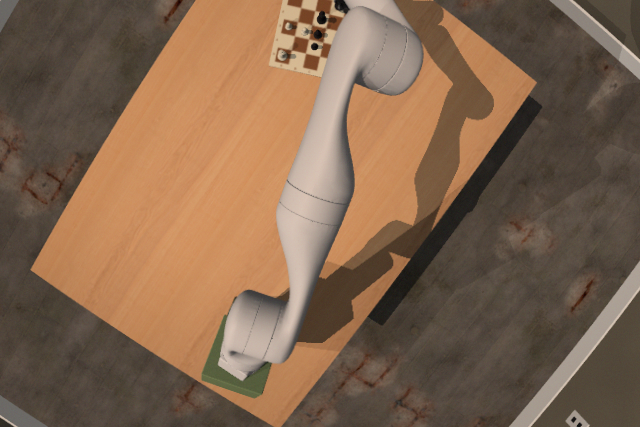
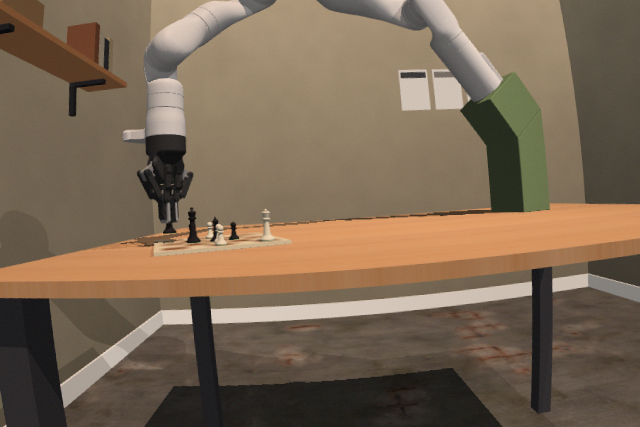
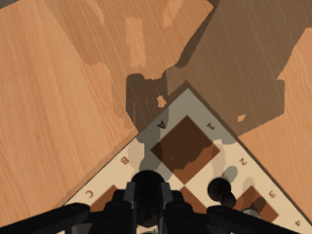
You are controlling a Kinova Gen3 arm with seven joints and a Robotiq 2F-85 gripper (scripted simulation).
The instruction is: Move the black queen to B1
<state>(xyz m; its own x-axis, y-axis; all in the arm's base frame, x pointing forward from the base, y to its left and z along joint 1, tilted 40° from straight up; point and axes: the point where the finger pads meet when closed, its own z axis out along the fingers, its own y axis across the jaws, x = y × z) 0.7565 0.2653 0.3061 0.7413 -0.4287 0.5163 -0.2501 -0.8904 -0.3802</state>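
My gripper is now 90 mm past the black bishop and 40 mm above it. Round my hand: tall white piece 190 mm behind, 40 mm to the left, 30 mm below; then black queen 10 mm below; then chessboard 90 mm behind, 60 mm below.
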